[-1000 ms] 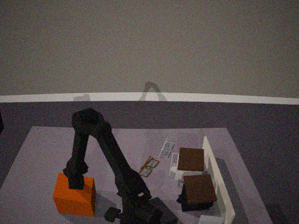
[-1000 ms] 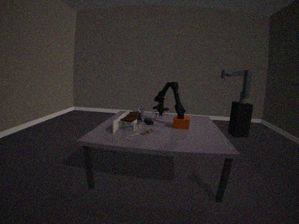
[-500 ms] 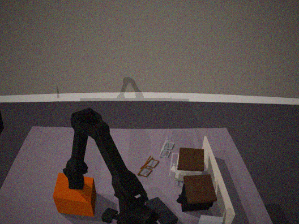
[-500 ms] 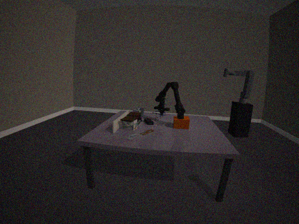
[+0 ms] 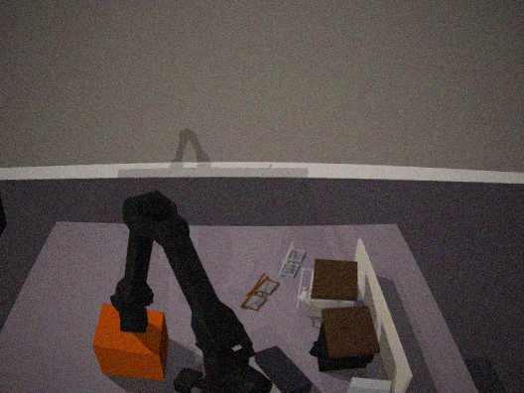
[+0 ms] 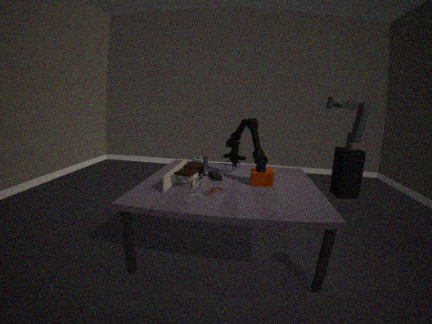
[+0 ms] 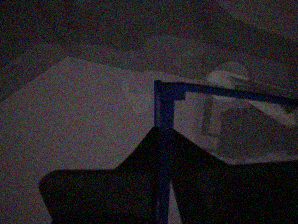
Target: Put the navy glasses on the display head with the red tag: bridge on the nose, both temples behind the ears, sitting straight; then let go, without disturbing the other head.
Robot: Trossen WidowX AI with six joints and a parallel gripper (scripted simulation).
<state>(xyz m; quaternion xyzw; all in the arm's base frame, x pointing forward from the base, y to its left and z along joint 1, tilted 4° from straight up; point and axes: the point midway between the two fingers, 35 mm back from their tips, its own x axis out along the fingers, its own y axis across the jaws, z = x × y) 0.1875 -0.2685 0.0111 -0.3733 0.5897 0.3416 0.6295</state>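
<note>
The dark flat object lies 150 mm to the left of my gripper tip, 150 mm ahead of it and 40 mm below it. Round my gripper tip: pale upright panel (440 mm ahead, 290 mm to the left).
</note>
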